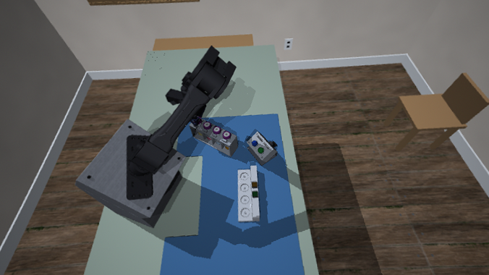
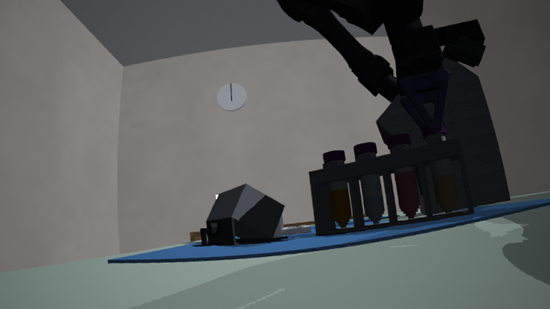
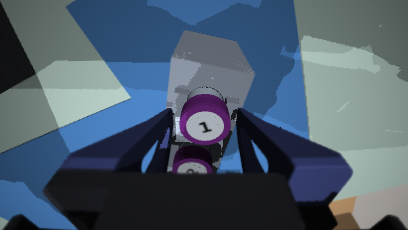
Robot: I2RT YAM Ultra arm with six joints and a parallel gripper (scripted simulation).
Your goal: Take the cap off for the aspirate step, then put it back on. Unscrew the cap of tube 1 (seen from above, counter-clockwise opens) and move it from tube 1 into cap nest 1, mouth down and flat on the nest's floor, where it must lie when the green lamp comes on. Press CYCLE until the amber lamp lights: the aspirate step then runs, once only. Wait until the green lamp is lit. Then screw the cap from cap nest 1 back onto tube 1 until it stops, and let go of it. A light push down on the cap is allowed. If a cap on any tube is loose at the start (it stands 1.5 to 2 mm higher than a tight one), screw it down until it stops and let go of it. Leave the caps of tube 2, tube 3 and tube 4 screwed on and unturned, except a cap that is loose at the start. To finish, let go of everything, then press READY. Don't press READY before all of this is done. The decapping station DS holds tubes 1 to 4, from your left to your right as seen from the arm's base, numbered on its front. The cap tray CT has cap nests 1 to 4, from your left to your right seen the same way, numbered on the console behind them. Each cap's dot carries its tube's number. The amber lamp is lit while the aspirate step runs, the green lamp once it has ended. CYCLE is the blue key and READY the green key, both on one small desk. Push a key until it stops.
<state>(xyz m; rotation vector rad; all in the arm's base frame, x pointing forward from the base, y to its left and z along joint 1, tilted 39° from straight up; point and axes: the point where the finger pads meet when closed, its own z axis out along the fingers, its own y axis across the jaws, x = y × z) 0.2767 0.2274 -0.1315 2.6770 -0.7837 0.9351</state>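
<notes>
Now: hand right at the threaded neck of tube 1. Round my hand: green ready key (220 mm ahead, 220 mm to the right, 50 mm below); then key desk (220 mm ahead, 200 mm to the right, 70 mm below); then blue cycle key (210 mm ahead, 170 mm to the right, 50 mm below).
</notes>
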